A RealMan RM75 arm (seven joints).
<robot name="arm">
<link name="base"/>
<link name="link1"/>
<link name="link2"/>
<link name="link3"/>
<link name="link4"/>
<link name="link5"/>
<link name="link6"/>
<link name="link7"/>
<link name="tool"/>
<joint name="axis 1" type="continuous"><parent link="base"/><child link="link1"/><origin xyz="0.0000 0.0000 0.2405"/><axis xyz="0 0 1"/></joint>
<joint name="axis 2" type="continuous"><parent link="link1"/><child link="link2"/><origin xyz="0.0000 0.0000 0.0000"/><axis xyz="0 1 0"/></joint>
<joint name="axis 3" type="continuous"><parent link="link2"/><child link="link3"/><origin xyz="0.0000 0.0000 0.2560"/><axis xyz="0 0 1"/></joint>
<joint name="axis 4" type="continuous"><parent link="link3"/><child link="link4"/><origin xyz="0.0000 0.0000 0.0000"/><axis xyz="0 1 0"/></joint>
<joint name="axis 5" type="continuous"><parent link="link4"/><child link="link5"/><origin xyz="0.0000 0.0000 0.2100"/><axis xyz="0 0 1"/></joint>
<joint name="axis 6" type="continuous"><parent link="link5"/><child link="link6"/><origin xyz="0.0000 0.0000 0.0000"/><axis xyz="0 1 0"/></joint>
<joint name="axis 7" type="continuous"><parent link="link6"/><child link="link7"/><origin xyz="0.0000 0.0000 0.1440"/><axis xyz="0 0 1"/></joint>
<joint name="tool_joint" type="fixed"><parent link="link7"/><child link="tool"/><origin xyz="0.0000 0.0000 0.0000"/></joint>
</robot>
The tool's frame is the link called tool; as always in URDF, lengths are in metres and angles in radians. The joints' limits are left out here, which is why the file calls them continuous.
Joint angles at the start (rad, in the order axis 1, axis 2, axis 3, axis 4, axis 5, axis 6, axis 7): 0.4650, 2.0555, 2.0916, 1.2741, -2.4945, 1.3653, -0.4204
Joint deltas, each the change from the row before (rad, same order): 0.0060, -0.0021, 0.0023, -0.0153, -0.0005, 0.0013, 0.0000; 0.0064, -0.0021, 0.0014, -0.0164, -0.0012, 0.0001, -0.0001; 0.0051, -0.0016, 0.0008, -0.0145, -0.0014, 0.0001, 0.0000; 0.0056, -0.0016, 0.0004, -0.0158, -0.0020, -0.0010, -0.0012; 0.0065, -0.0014, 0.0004, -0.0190, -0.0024, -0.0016, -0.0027; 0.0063, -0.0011, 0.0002, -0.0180, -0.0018, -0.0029, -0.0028; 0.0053, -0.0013, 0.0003, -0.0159, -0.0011, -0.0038, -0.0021; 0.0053, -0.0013, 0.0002, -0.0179, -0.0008, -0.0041, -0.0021; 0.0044, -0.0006, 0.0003, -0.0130, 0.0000, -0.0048, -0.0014
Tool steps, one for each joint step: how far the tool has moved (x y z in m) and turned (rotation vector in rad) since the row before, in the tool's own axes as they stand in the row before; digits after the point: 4 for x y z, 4 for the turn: 0.0006, -0.0006, 0.0017, -0.0030, 0.0090, 0.0052; 0.0006, -0.0006, 0.0020, -0.0023, 0.0094, 0.0045; 0.0008, -0.0005, 0.0019, -0.0019, 0.0090, 0.0042; 0.0008, -0.0005, 0.0021, -0.0013, 0.0093, 0.0028; 0.0011, -0.0005, 0.0027, -0.0019, 0.0111, 0.0024; 0.0008, -0.0004, 0.0026, -0.0019, 0.0092, 0.0018; 0.0006, -0.0005, 0.0022, -0.0012, 0.0068, 0.0023; 0.0009, -0.0006, 0.0025, -0.0017, 0.0080, 0.0034; 0.0002, -0.0002, 0.0019, -0.0014, 0.0037, 0.0024
